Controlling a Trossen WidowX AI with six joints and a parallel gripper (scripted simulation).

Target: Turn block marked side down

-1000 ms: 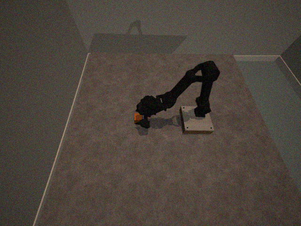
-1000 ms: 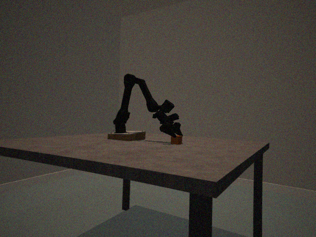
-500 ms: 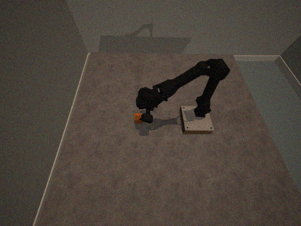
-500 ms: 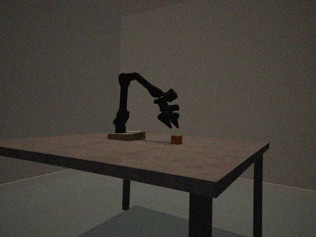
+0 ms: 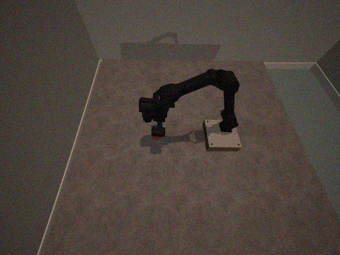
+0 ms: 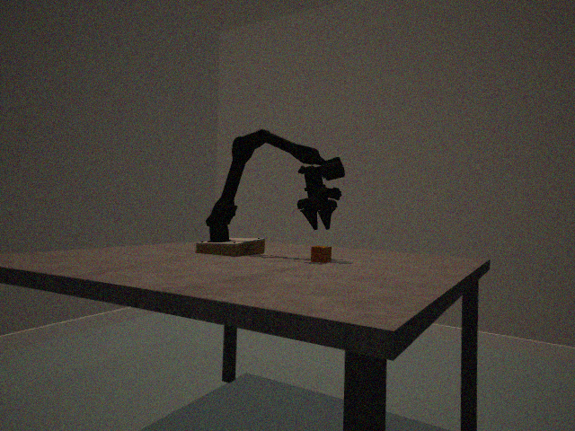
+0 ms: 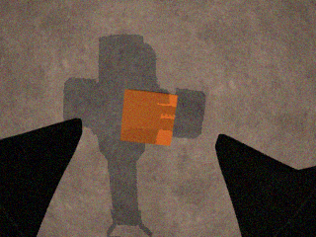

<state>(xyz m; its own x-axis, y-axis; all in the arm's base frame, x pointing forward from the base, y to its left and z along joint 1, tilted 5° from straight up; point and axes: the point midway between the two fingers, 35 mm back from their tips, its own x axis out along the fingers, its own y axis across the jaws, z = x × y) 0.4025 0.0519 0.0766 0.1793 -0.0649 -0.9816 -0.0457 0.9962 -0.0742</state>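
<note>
Now: the orange block 10 mm behind my gripper tip and 80 mm below it.
</note>
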